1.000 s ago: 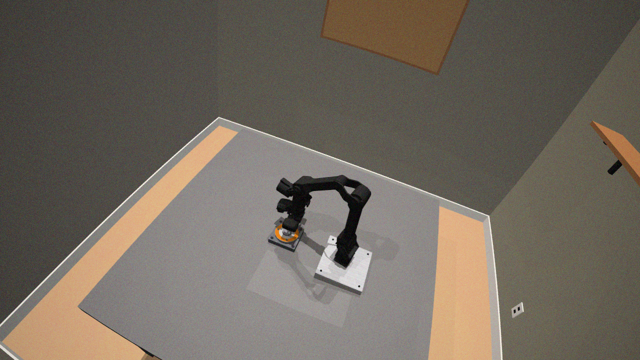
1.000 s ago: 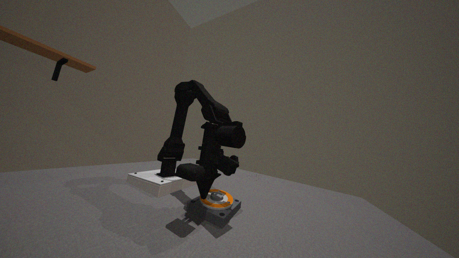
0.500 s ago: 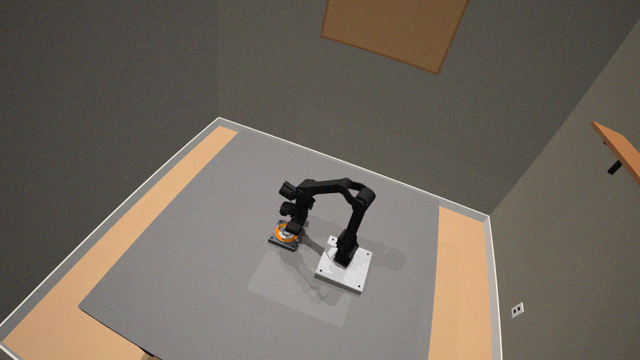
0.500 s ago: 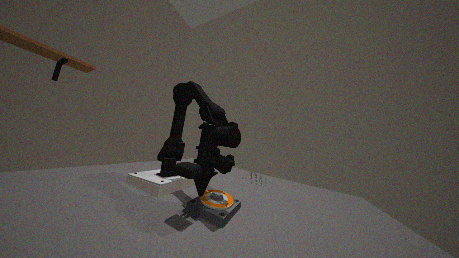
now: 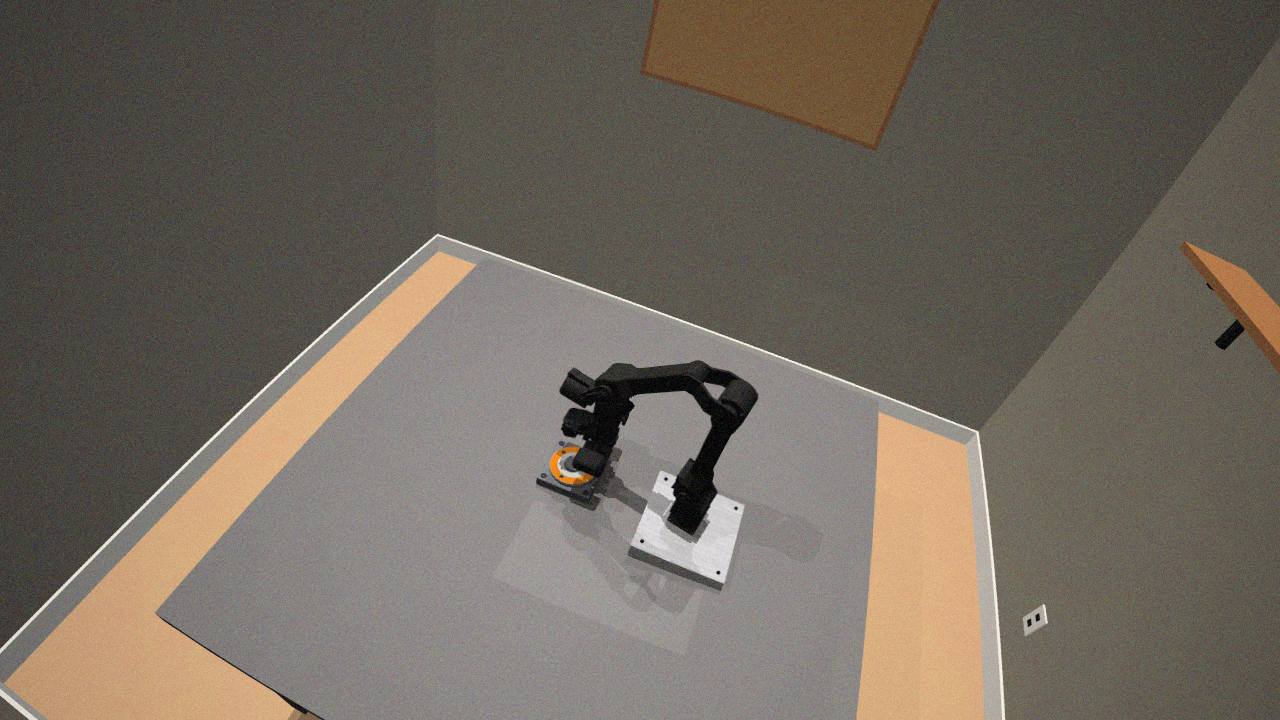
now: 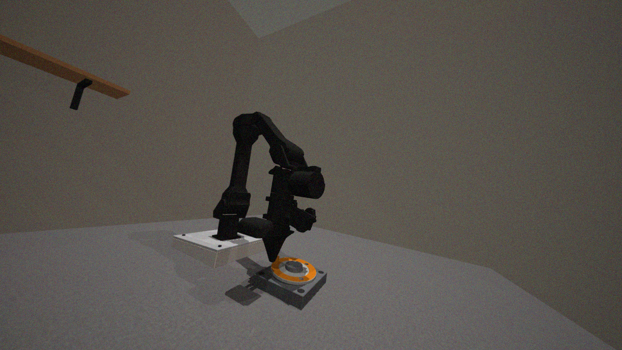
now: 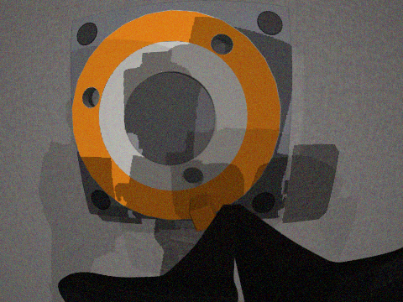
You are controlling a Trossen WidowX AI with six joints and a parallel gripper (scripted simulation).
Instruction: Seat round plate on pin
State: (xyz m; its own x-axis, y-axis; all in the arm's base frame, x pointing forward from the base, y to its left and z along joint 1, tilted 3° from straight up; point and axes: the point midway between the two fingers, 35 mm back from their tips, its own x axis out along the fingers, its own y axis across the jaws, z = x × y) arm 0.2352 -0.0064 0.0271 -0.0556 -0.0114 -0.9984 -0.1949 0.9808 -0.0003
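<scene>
Right now my gripper tip is 4 cm short of the dark base, 4 cm to the right of it and 2 cm above it.
</scene>
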